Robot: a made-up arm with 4 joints.
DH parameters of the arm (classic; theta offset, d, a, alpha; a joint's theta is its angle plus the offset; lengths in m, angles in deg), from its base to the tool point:
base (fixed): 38 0.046 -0.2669 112.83
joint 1: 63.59 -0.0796 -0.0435 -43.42
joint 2: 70.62 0 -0.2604 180
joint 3: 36.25 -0.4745 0.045 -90
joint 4: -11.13 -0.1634 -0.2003 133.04
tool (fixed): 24.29 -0.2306 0 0
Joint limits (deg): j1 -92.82..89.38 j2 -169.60..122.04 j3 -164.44..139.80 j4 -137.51..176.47
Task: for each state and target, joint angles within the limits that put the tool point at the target. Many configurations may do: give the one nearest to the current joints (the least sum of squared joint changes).
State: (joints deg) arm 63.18 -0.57 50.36 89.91
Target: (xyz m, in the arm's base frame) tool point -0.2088 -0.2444 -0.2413
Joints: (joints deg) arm 42.59 -22.43 98.67 106.48
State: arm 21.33 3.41 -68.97 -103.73
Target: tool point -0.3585 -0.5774 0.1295
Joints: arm -16.95 -21.75 -60.71 -132.89
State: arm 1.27 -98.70 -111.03 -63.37
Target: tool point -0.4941 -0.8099 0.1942
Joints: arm -7.26 -102.66 -106.18 -70.84
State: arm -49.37 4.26 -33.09 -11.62
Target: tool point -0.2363 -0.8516 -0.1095
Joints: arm -40.94 -24.40 -17.14 20.20
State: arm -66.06 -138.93 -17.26 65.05
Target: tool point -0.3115 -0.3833 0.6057
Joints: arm -53.11 -147.50 -26.81 72.77
